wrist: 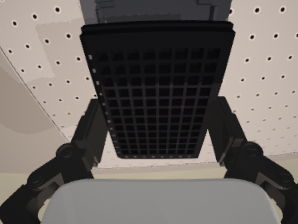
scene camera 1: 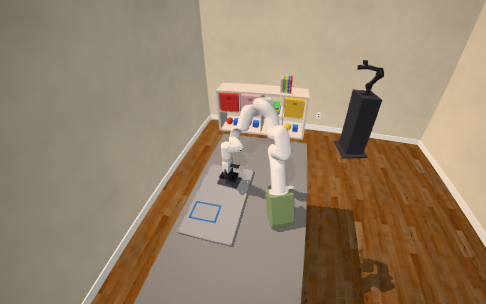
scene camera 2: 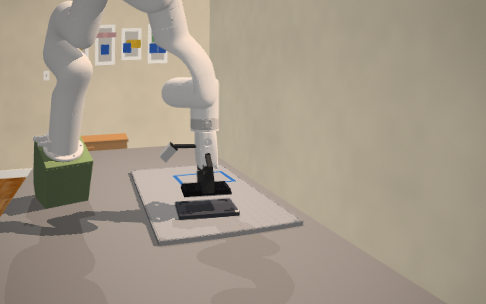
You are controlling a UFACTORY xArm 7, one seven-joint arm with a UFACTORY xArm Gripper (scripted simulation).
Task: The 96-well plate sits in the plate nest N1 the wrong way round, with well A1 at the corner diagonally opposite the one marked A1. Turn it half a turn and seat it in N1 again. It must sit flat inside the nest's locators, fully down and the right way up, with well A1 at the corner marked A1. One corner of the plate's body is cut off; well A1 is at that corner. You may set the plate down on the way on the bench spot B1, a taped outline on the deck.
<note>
In view: my gripper (scene camera 2: pixel 205 188) and a black 96-well plate (wrist: pixel 141 129).
My gripper also shows in the wrist view (wrist: pixel 157 110).
</note>
